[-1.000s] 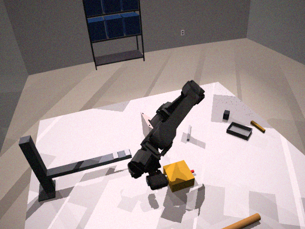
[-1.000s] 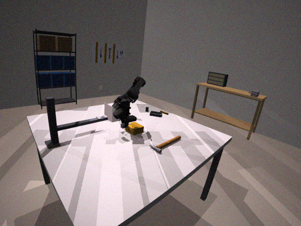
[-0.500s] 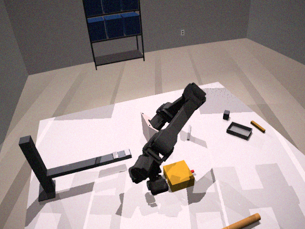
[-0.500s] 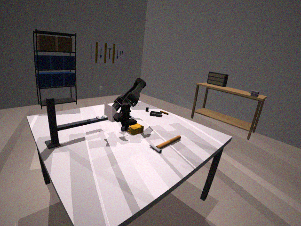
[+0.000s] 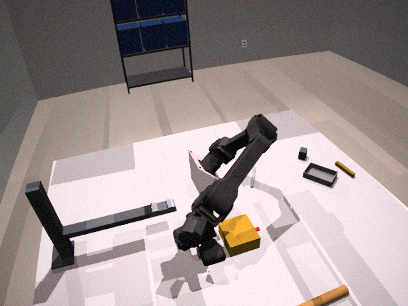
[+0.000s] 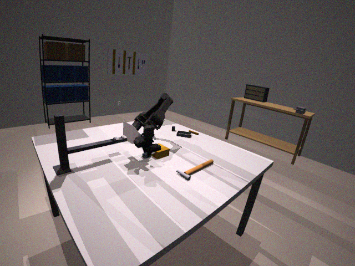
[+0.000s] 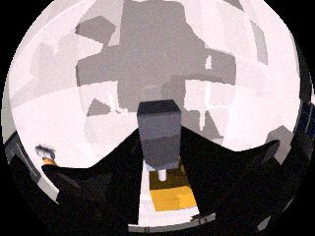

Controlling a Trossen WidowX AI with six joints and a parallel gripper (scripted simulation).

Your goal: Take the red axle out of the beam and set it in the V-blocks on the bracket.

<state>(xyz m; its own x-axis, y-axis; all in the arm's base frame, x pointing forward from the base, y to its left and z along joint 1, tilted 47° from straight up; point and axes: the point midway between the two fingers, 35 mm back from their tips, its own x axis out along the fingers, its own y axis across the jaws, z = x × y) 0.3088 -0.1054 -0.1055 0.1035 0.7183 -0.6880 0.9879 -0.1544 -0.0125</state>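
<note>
Now: the grey block 20 mm to the left of my gripper tip and 10 mm above it. From my gripper tip the other things lie so: grey tray: 140 mm behind, 580 mm to the left, 30 mm below; then yellow beam: 20 mm behind, 130 mm to the left, 10 mm below; then dark cube: 280 mm behind, 600 mm to the left, 10 mm below.
</note>
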